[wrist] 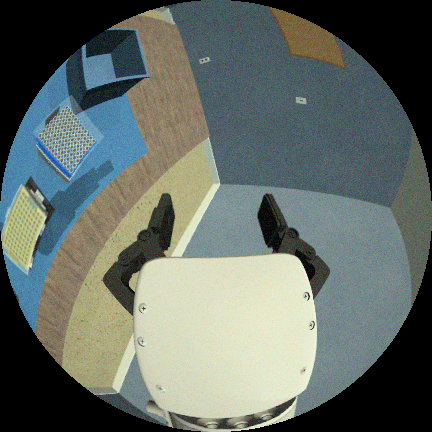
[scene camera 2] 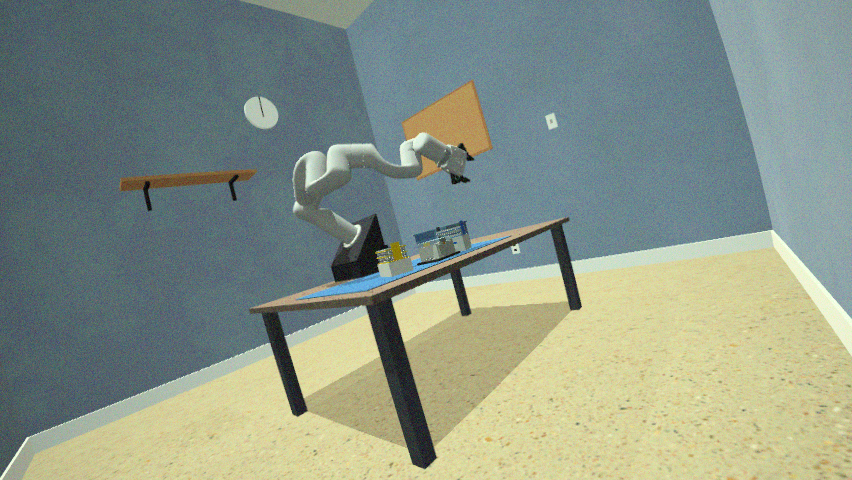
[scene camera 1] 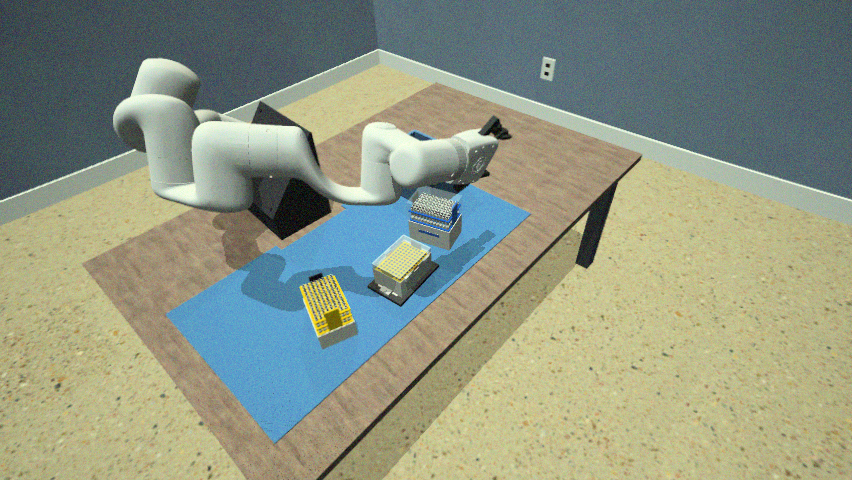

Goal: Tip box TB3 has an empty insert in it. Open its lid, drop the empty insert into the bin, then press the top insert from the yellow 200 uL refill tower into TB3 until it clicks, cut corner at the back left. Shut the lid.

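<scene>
The tip box TB3 (scene camera 1: 402, 260) (scene camera 2: 437, 250) (wrist: 25, 227) stands mid-mat on a black base, its yellow insert showing under a clear lid that looks shut. No label is legible. The yellow refill tower (scene camera 1: 324, 295) (scene camera 2: 393, 256) stands on a pale base at the near-left side in scene camera 1 and does not show in the wrist view. The blue-rimmed bin (scene camera 1: 421, 135) (wrist: 127, 55) is mostly hidden by the arm in scene camera 1. My gripper (scene camera 1: 498, 155) (scene camera 2: 469, 169) (wrist: 217, 203) is open and empty, held sideways high above the table, apart from everything.
A blue-and-white rack stack (scene camera 1: 434, 208) (wrist: 67, 140) with a clear cover stands between the tip box and the bin. These things stand on a blue mat (scene camera 1: 250, 357) on the wooden table (scene camera 1: 536, 149). The arm reaches above the mat from a black mount (scene camera 1: 298, 205) (scene camera 2: 357, 253).
</scene>
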